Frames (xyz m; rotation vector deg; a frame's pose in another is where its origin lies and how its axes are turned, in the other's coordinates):
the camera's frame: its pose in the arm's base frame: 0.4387 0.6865 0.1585 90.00 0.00 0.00
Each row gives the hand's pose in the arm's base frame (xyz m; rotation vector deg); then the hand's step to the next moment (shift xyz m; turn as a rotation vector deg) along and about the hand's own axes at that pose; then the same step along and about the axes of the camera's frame.
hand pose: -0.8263 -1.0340 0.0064 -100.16 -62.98 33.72
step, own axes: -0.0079 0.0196 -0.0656 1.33 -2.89 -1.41
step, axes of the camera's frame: 0.0551 0.0098 0.0402 0.53 3.32 -0.91
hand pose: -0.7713 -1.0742 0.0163 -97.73 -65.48 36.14
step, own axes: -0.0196 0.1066 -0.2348 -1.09 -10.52 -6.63
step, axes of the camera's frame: 0.2243 -0.0016 0.1287 0.60 12.18 2.66
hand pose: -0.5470 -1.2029 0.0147 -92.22 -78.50 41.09
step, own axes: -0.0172 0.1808 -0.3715 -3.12 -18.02 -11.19
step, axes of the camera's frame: 0.3984 0.0039 0.1109 0.60 20.65 5.72
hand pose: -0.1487 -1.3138 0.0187 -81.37 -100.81 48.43
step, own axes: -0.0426 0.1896 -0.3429 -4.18 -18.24 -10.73
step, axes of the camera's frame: 0.3935 0.0186 -0.0112 0.24 20.46 6.83
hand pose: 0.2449 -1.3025 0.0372 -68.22 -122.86 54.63
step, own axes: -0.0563 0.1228 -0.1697 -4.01 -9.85 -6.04
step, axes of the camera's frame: 0.2102 0.0062 -0.0530 1.16 11.04 5.12
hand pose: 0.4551 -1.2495 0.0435 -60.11 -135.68 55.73
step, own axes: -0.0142 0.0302 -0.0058 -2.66 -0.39 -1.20
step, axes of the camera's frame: 0.0276 -0.0185 -0.0064 2.23 0.96 1.67
